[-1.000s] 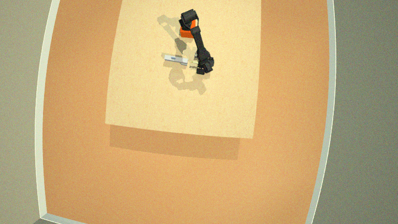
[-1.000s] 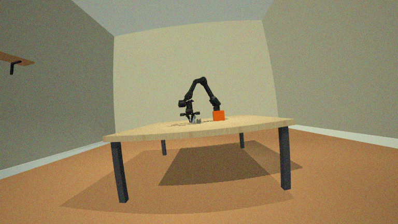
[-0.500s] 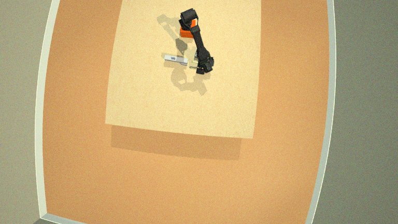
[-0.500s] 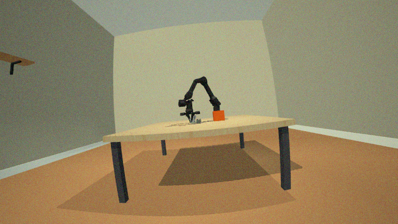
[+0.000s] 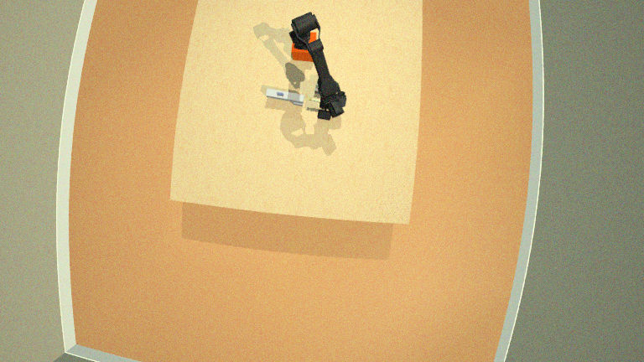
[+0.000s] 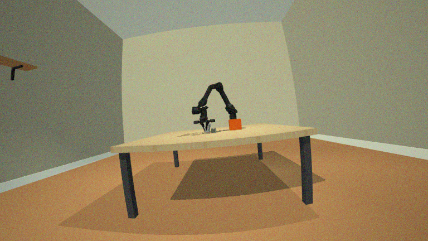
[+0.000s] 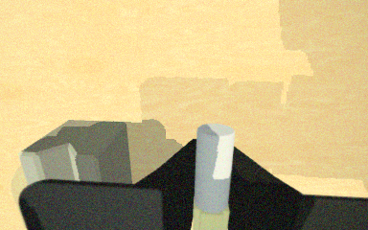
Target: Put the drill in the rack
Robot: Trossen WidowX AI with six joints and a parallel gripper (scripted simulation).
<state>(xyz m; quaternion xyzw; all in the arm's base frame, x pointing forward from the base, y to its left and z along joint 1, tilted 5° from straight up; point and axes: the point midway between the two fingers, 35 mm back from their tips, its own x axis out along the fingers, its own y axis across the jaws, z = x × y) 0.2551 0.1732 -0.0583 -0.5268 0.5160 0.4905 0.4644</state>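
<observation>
The grey block lies 7 cm behind my gripper tip and 4 cm to the right of it. The rest, counted from my gripper tip: bluish-purple key: 1 cm ahead, 22 cm to the right, 3 cm above.
</observation>
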